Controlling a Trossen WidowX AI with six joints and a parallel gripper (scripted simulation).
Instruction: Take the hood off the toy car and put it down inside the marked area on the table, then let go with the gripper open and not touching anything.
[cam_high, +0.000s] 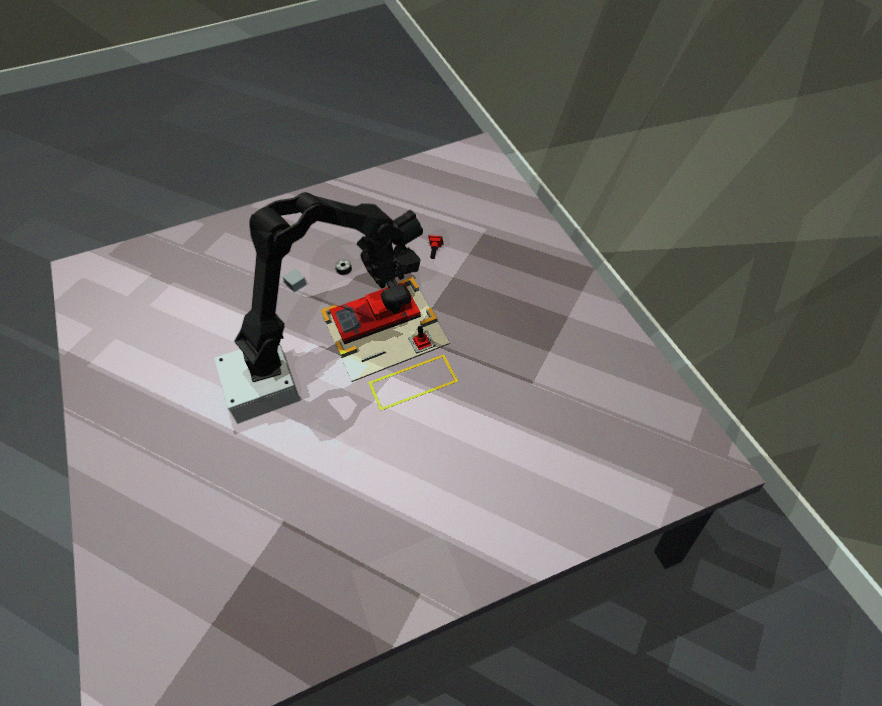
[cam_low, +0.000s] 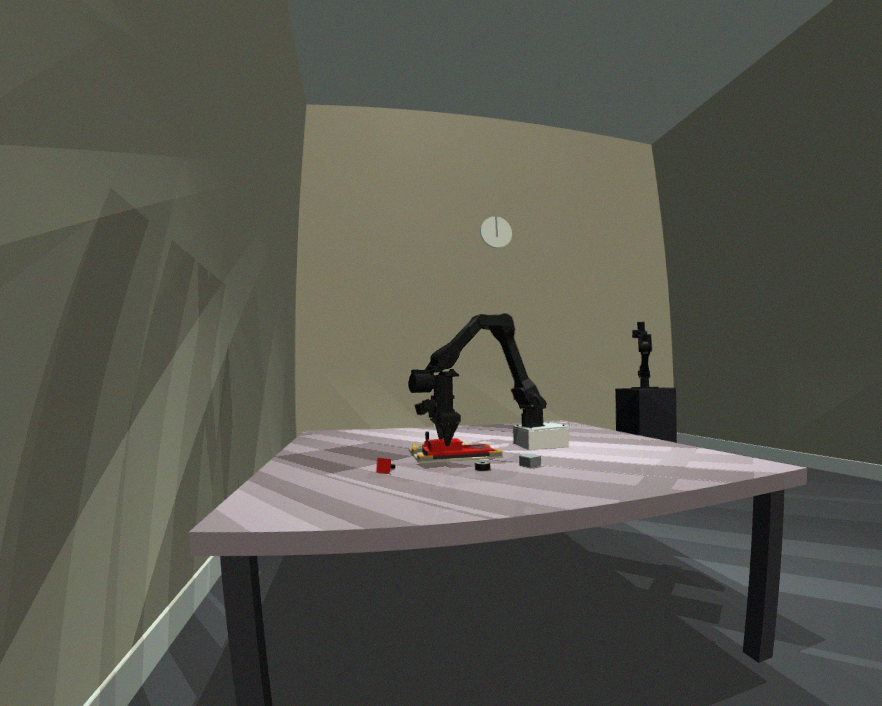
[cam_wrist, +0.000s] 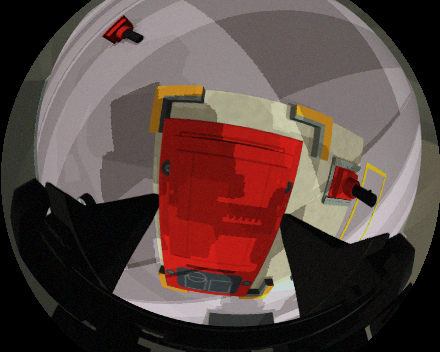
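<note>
Now: gripper tip right at the hood. Round my gripper tip: black wheel: 18 cm to the left, 8 cm behind, 3 cm below.
</note>
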